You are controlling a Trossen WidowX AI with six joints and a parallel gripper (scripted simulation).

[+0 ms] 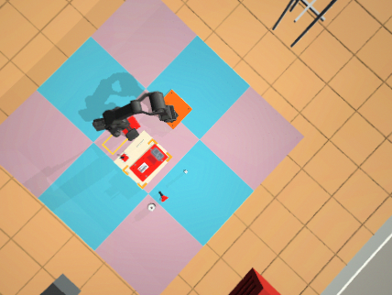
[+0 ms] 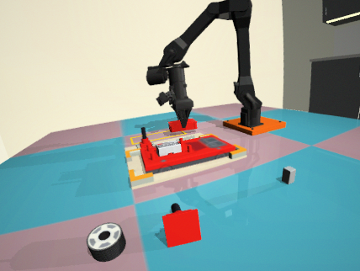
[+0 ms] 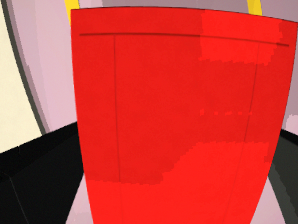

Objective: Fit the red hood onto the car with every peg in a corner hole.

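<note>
Now: gripper tip 13 cm short of the grey engine block and 22 cm to the right of it. Round my gripper tip: red hood: 1 cm above; black-and-white wheel: 27 cm ahead, 40 cm to the left, 1 cm below.
</note>
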